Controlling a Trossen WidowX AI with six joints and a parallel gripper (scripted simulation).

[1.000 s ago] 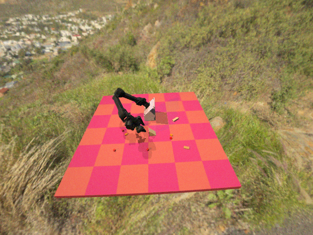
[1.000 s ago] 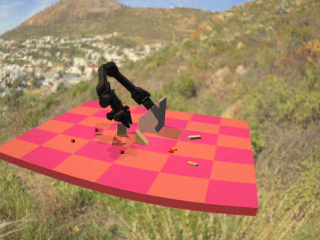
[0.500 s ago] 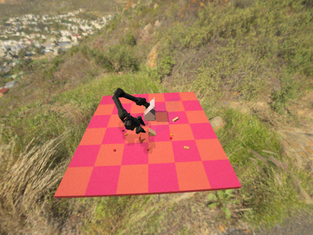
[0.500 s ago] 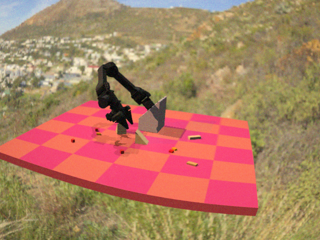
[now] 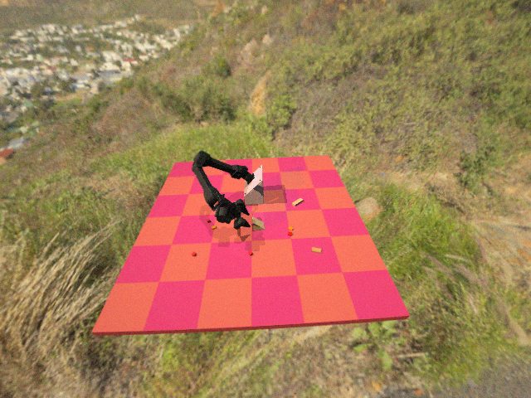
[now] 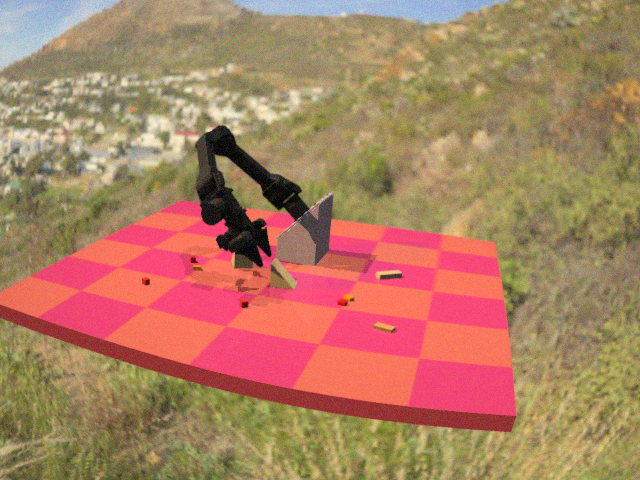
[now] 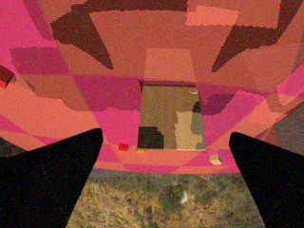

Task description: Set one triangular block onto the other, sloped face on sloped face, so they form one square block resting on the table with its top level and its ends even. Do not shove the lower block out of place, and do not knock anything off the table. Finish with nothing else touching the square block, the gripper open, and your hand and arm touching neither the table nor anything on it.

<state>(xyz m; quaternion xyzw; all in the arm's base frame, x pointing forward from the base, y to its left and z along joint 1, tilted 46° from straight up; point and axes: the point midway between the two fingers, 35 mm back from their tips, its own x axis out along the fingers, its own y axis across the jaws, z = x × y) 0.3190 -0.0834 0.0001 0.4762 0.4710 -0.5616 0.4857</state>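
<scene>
My gripper tip is now 4 cm above the tan triangular block and 3 cm to the right of it.
</scene>
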